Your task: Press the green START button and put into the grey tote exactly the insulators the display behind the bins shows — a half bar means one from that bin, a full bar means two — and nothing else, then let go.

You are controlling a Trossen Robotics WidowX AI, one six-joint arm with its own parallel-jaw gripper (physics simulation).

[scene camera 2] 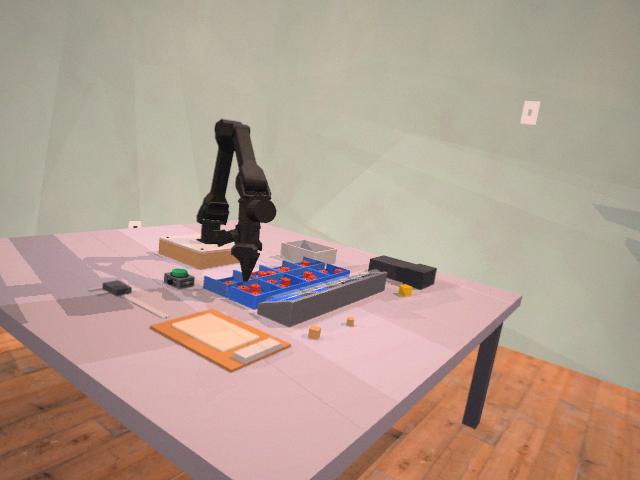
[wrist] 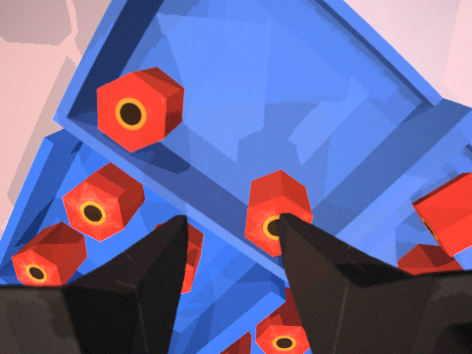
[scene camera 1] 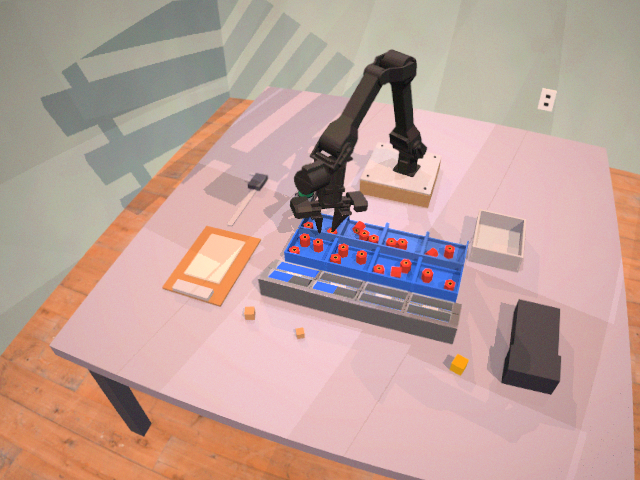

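My gripper (scene camera 1: 326,231) (scene camera 2: 246,280) (wrist: 233,225) is partly open and empty above the blue bins (scene camera 1: 310,259) (scene camera 2: 245,299), at the back-left bin. That bin holds two insulators. One insulator (wrist: 162,92) is in a corner. The right fingertip covers part of the other insulator (wrist: 278,192) in the wrist view. The display (scene camera 1: 356,310) (scene camera 2: 338,300) shows a full bar (scene camera 1: 295,269) at back left, a half bar (scene camera 1: 279,276) at front left and a half bar (scene camera 1: 324,287) second in front. The grey tote (scene camera 1: 495,259) (scene camera 2: 321,254) looks empty inside. The green START button (scene camera 1: 306,194) (scene camera 2: 179,272) is partly hidden in scene camera 1.
A black block (scene camera 1: 535,343) (scene camera 2: 400,271) and a yellow cube (scene camera 1: 458,364) (scene camera 2: 405,290) are right of the display. Two small orange cubes (scene camera 1: 249,313) (scene camera 1: 299,333) lie in front. An orange board (scene camera 1: 177,274) (scene camera 2: 178,329) and a black plug (scene camera 1: 257,180) (scene camera 2: 116,287) are left.
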